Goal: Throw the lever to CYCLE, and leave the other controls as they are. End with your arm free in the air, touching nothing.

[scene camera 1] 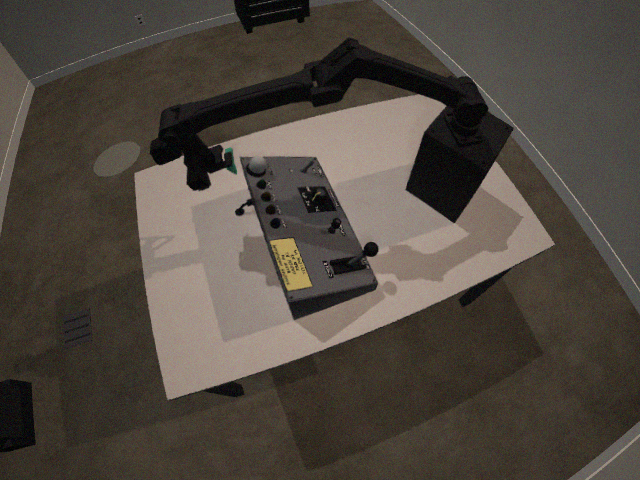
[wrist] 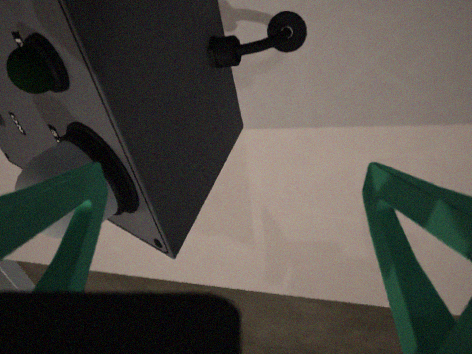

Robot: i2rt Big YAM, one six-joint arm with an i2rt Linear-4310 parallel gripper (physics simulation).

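Places are measured from the arm's base along level axes (x ahead, y left, z up), in centimetres.
Pixels of known places: gripper, between the fingertips: [scene camera 1: 222, 178] [wrist: 235, 177]; arm's base, origin of its link: [scene camera 1: 462, 129].
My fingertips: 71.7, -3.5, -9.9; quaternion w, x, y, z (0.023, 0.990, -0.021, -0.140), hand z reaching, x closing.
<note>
Ahead of a thing's pixels: the offset from my fingertips to its top centre, as dx, dy, dz. "spot": to the spot under its first point. Level surfaces: height alone.
A grey control panel box [scene camera 1: 310, 232] [wrist: 165, 100] stands on the white table. A long lever with a black ball knob {-36.9, +28.6, -3.5} [scene camera 1: 370, 249] rises from a slot near the panel's front right end and leans toward the slot's right end. Small labels sit at both slot ends; their wording is too blurred to read surely. A side crank with a ball knob {spot: -1.5, -0.6, -19.4} [scene camera 1: 239, 211] [wrist: 286, 31] sticks out from the panel's left side. My gripper [scene camera 1: 231, 161] [wrist: 235, 177] is open and empty, beside the panel's far end near the pale dome button {spot: -10.5, -2.9, -0.7} [scene camera 1: 256, 165] [wrist: 55, 165]. The slotted lever does not show in the wrist view.
The panel also carries several round buttons {spot: -12.5, +12.0, -3.0} [scene camera 1: 270, 209], a dark rotary dial {-27.5, +5.8, -7.2} [scene camera 1: 316, 198], a small toggle {-29.3, +17.6, -6.5} [scene camera 1: 336, 223] and a yellow notice {spot: -15.4, +28.9, -4.7} [scene camera 1: 291, 264]. The arm's dark base block [scene camera 1: 449, 165] stands at the right of the white table {dz -20.0} [scene camera 1: 170, 320].
</note>
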